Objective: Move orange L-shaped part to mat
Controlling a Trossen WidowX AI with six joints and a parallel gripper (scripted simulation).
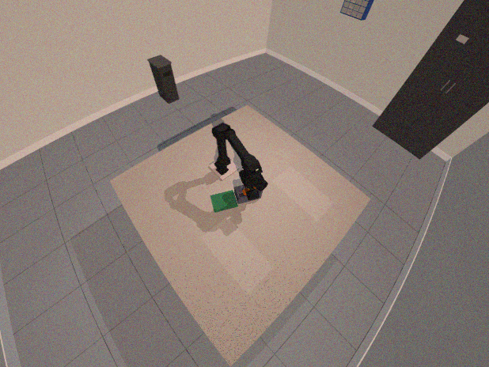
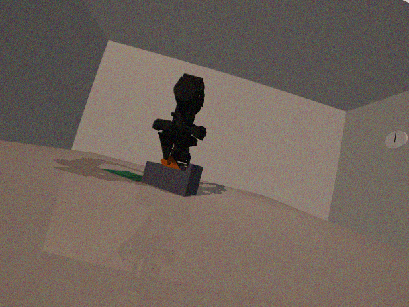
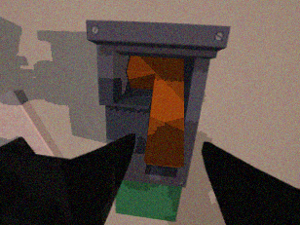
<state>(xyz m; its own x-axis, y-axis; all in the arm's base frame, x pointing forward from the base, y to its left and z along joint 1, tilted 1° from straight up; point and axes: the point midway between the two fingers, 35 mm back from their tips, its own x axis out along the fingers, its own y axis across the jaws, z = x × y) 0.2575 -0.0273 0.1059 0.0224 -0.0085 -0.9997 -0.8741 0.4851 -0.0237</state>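
Now: gripper tip 4 cm to the right of the orange l-shaped part and 4 cm above it. Also, from my gripper tip: green mat (12 cm to the right, 10 cm below, 9 cm behind).
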